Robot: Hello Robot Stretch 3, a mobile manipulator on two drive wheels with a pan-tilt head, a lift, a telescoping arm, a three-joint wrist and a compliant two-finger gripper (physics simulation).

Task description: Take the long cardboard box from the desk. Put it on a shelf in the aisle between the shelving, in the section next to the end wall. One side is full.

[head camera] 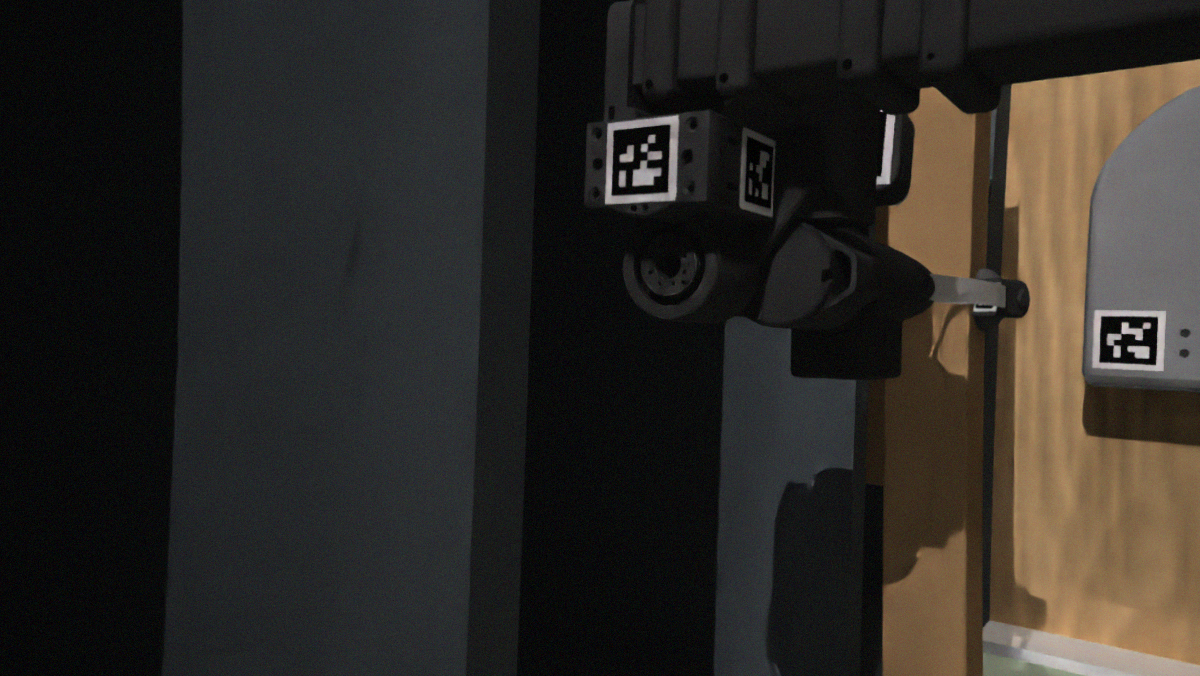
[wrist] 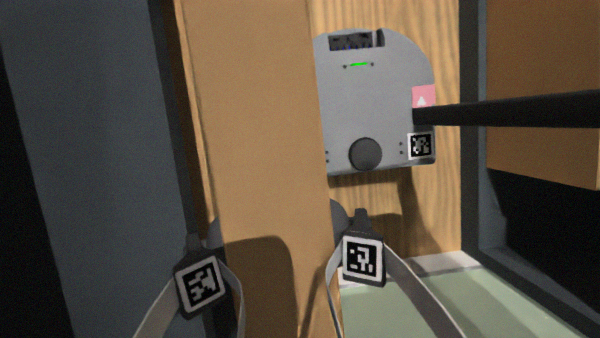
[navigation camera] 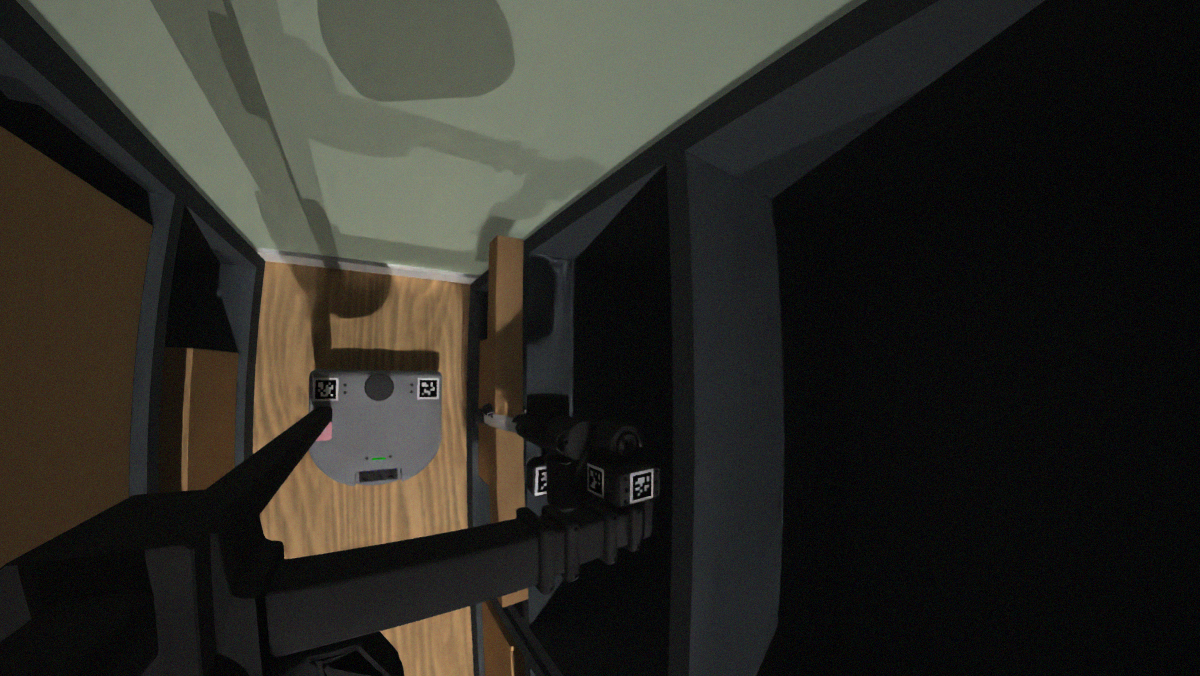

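Pixels of known places: gripper, fingertip midpoint: (head camera: 945, 301) (wrist: 279, 227) (navigation camera: 500, 412); robot's base, link origin: (wrist: 346, 146) (navigation camera: 378, 385).
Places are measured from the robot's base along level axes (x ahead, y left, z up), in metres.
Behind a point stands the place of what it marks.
The long cardboard box (head camera: 930, 436) {z 0.666, x 0.065, y -0.189 m} (navigation camera: 507, 327) {z 0.666, x 0.129, y -0.189 m} (wrist: 260, 125) {z 0.665, x -0.085, y -0.197 m} lies lengthwise along the front of the dark shelving (navigation camera: 730, 335) {z 0.991, x 0.098, y -0.349 m} on the right in the navigation view. Its far end shows against the green end wall. My gripper (head camera: 997, 295) (navigation camera: 497, 418) {z 0.615, x -0.022, y -0.196 m} (wrist: 279, 227) {z 0.615, x -0.022, y -0.196 m} is shut on the box, with one finger on each side of it in the wrist view. In the head camera the wrist and the finger reach across the box. I cannot tell whether the box touches a shelf board below.
My base (navigation camera: 377, 428) {z 0.160, x -0.108, y 0.003 m} (wrist: 370, 100) {z 0.160, x -0.112, y 0.021 m} stands on the wooden floor (navigation camera: 361, 529) {z 0.001, x -0.443, y 0.052 m} between the shelving. Cardboard boxes (navigation camera: 211, 411) {z 0.238, x -0.045, y 0.350 m} (wrist: 545, 150) {z 0.247, x 0.026, y 0.350 m} fill part of the opposite shelving. The end wall (navigation camera: 403, 184) {z 0.618, x 0.368, y -0.008 m} (wrist: 390, 310) {z 0.200, x 0.368, y 0.024 m} is close. The arm (navigation camera: 403, 571) {z 0.974, x -0.085, y -0.002 m} reaches into the shelving past an upright.
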